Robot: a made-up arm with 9 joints. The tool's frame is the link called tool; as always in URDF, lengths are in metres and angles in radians. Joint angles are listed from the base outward. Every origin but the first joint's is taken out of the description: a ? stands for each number. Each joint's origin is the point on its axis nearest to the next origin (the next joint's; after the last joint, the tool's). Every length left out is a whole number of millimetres.
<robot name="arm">
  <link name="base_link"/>
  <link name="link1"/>
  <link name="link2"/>
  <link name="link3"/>
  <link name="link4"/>
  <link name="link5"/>
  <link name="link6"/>
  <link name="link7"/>
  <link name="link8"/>
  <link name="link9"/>
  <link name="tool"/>
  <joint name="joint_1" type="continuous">
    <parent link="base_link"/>
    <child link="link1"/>
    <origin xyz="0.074 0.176 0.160" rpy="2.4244 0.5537 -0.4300"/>
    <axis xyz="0 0 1"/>
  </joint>
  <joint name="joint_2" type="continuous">
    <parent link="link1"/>
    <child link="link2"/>
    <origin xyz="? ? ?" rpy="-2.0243 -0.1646 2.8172"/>
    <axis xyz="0 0 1"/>
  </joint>
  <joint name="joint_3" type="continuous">
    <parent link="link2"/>
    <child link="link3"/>
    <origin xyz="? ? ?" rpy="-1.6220 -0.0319 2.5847"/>
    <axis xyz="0 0 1"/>
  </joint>
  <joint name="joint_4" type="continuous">
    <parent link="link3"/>
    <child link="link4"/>
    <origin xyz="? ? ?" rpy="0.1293 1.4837 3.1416"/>
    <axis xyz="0 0 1"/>
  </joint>
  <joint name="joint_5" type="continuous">
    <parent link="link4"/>
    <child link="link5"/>
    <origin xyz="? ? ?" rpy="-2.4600 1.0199 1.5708"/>
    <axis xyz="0 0 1"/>
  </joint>
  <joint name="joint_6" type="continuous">
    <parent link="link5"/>
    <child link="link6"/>
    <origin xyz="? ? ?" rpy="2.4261 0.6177 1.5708"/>
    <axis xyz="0 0 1"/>
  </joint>
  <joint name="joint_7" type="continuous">
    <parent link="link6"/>
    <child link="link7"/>
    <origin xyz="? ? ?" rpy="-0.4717 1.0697 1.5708"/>
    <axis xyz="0 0 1"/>
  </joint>
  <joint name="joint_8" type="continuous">
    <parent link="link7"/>
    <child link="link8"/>
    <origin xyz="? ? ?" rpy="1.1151 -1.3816 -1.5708"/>
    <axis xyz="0 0 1"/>
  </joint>
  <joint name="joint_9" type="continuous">
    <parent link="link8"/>
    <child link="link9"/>
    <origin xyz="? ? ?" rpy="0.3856 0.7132 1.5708"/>
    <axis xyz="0 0 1"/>
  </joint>
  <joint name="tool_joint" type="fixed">
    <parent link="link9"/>
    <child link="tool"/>
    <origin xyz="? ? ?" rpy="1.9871 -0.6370 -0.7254"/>
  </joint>
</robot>
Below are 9 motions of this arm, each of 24 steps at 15 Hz.
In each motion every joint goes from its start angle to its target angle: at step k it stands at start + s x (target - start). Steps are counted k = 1, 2, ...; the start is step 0. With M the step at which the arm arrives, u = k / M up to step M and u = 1 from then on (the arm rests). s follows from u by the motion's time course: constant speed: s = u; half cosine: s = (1 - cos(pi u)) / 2; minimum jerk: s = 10 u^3 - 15 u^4 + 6 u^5.
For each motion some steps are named. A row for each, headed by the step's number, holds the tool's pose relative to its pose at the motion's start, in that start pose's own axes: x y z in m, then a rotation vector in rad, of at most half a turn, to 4 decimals.
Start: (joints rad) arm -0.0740 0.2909 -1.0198 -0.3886 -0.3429 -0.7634 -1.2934 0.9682 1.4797
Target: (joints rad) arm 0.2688 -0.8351 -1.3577 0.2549 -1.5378 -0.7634 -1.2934 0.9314 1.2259
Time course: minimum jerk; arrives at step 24
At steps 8, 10, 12, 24:
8: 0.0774 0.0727 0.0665 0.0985 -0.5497 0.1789
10: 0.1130 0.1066 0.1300 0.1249 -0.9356 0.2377
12: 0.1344 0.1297 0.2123 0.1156 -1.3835 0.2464
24: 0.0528 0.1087 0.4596 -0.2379 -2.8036 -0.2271

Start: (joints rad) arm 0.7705 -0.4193 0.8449 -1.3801 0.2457 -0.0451 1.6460 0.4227 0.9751
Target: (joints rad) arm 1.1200 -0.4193 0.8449 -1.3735 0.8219 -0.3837 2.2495 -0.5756 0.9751
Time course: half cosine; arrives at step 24
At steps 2, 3, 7, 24:
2: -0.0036 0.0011 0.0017 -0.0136 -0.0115 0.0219
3: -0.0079 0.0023 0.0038 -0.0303 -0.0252 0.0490
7: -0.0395 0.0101 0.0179 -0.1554 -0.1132 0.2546
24: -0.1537 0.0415 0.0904 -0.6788 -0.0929 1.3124

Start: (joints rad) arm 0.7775 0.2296 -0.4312 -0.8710 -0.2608 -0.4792 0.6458 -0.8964 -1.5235
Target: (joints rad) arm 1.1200 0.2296 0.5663 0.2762 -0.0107 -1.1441 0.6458 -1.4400 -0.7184
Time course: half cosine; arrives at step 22
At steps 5, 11, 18, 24:
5: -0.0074 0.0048 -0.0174 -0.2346 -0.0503 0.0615
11: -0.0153 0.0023 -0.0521 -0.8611 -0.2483 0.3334
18: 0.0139 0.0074 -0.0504 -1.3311 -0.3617 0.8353
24: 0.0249 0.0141 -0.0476 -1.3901 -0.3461 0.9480

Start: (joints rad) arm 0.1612 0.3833 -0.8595 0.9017 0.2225 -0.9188 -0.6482 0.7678 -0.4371
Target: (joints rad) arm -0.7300 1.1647 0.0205 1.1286 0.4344 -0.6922 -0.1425 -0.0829 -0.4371
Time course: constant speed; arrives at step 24
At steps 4, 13, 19, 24:
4: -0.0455 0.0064 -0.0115 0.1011 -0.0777 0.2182
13: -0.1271 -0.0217 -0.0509 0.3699 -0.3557 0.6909
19: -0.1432 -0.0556 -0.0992 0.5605 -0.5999 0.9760
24: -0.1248 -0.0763 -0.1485 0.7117 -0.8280 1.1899

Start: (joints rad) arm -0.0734 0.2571 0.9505 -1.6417 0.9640 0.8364 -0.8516 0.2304 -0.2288
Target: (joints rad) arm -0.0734 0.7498 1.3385 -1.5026 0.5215 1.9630 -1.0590 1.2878 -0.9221
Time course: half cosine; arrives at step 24
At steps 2, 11, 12, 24:
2: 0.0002 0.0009 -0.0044 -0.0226 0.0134 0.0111
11: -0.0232 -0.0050 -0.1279 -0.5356 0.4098 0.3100
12: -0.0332 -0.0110 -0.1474 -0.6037 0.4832 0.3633
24: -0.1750 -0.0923 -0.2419 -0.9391 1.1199 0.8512

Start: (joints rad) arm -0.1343 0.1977 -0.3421 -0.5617 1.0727 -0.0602 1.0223 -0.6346 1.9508
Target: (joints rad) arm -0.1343 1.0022 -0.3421 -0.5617 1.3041 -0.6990 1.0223 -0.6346 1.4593
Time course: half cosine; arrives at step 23
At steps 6, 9, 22, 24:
6: 0.0103 -0.0052 -0.0284 -0.0144 -0.1320 0.1554
9: 0.0183 -0.0077 -0.0598 -0.0235 -0.3013 0.3108
22: 0.0239 0.0027 -0.1914 -0.0210 -1.1422 0.6957
24: 0.0238 0.0029 -0.1925 -0.0209 -1.1490 0.6970

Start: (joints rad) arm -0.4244 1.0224 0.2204 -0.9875 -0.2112 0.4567 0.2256 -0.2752 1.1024
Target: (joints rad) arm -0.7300 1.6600 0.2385 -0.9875 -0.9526 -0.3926 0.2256 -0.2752 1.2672
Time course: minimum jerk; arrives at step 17
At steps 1, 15, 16, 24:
1: -0.0003 -0.0003 -0.0003 0.0004 0.0005 -0.0010
15: -0.1981 -0.0797 -0.0652 -0.0331 0.2863 -0.4204
16: -0.2000 -0.0797 -0.0652 -0.0352 0.2906 -0.4229
24: -0.2003 -0.0797 -0.0652 -0.0355 0.2913 -0.4233

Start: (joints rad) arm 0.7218 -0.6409 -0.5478 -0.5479 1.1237 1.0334 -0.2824 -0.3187 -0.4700
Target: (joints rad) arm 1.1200 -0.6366 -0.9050 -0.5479 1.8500 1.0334 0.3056 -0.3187 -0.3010
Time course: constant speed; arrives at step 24
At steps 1, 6, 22, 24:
1: 0.0026 -0.0037 -0.0017 0.0257 -0.0025 -0.0138
6: 0.0148 -0.0230 -0.0093 0.1562 -0.0182 -0.0766
22: 0.0471 -0.0865 -0.0268 0.5887 -0.1026 -0.2065
24: 0.0509 -0.0942 -0.0284 0.6432 -0.1167 -0.2149

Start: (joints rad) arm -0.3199 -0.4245 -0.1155 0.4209 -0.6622 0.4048 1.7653 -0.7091 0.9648
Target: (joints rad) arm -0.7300 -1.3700 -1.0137 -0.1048 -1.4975 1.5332 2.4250 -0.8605 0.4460
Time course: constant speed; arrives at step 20
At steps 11, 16, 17, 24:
11: -0.1455 0.0890 0.0593 0.0396 -0.5734 -0.0479
16: -0.2168 0.0813 -0.0045 0.2063 -0.9894 0.0744
17: -0.2256 0.0742 -0.0242 0.2553 -1.0760 0.1087
24: -0.2334 0.0450 -0.0939 0.4377 -1.3336 0.2255

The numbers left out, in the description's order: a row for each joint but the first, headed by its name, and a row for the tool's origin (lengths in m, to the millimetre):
joint_2: -0.100 0.066 0.000
joint_3: -0.019 -0.044 0.000
joint_4: -0.093 -0.071 0.000
joint_5: -0.085 -0.025 0.000
joint_6: -0.168 0.090 0.000
joint_7: -0.248 -0.074 0.000
joint_8: -0.036 0.036 0.000
joint_9: 0.076 -0.087 0.000
tool: 0.020 -0.026 0.000

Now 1 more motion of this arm.
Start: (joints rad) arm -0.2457 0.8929 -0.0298 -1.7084 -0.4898 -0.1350 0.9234 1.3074 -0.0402
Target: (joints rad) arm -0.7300 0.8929 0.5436 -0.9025 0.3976 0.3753 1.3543 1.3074 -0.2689
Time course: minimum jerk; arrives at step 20
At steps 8, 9, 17, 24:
8: 0.0080 0.0108 -0.0261 0.1954 -0.1119 0.2772
9: 0.0075 0.0132 -0.0301 0.2450 -0.1601 0.3483
17: -0.0249 -0.0014 -0.0379 0.4728 -0.5920 0.6755
24: -0.0276 -0.0037 -0.0383 0.4790 -0.6158 0.6846

